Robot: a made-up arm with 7 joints. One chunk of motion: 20 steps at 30 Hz.
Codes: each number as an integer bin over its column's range. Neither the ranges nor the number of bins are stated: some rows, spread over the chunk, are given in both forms.
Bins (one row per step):
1: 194 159 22 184 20 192 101
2: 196 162 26 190 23 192 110
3: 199 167 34 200 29 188 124
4: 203 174 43 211 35 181 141
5: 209 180 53 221 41 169 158
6: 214 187 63 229 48 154 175
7: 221 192 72 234 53 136 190
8: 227 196 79 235 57 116 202
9: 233 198 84 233 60 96 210
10: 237 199 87 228 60 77 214
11: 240 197 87 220 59 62 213
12: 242 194 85 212 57 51 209
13: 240 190 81 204 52 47 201
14: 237 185 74 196 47 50 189
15: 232 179 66 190 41 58 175
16: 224 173 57 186 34 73 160
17: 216 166 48 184 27 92 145
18: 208 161 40 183 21 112 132
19: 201 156 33 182 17 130 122
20: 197 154 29 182 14 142 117
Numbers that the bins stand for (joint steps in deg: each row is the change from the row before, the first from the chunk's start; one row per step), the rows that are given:
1: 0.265 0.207 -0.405 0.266 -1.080 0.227 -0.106
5: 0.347 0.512 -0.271 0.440 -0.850 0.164 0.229
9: 0.479 0.773 -0.138 0.496 -0.641 -0.036 0.535
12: 0.529 0.715 -0.133 0.398 -0.674 -0.160 0.529
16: 0.430 0.410 -0.254 0.275 -0.927 -0.100 0.241
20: 0.282 0.135 -0.375 0.256 -1.146 0.090 -0.012
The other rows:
2: 0.276 0.251 -0.388 0.294 -1.047 0.227 -0.053
3: 0.293 0.323 -0.353 0.341 -0.982 0.216 0.029
4: 0.315 0.425 -0.315 0.393 -0.916 0.197 0.129
6: 0.375 0.613 -0.228 0.478 -0.773 0.123 0.329
7: 0.413 0.686 -0.189 0.501 -0.718 0.073 0.418
8: 0.446 0.744 -0.159 0.506 -0.674 0.018 0.488
10: 0.501 0.787 -0.125 0.473 -0.641 -0.089 0.559
11: 0.518 0.758 -0.125 0.435 -0.652 -0.130 0.553
13: 0.518 0.657 -0.151 0.360 -0.729 -0.171 0.482
14: 0.501 0.584 -0.181 0.322 -0.784 -0.163 0.412
15: 0.474 0.497 -0.215 0.294 -0.850 -0.141 0.329
17: 0.386 0.309 -0.293 0.266 -1.004 -0.047 0.153
18: 0.342 0.236 -0.327 0.261 -1.069 0.007 0.076
19: 0.304 0.164 -0.358 0.256 -1.113 0.057 0.018

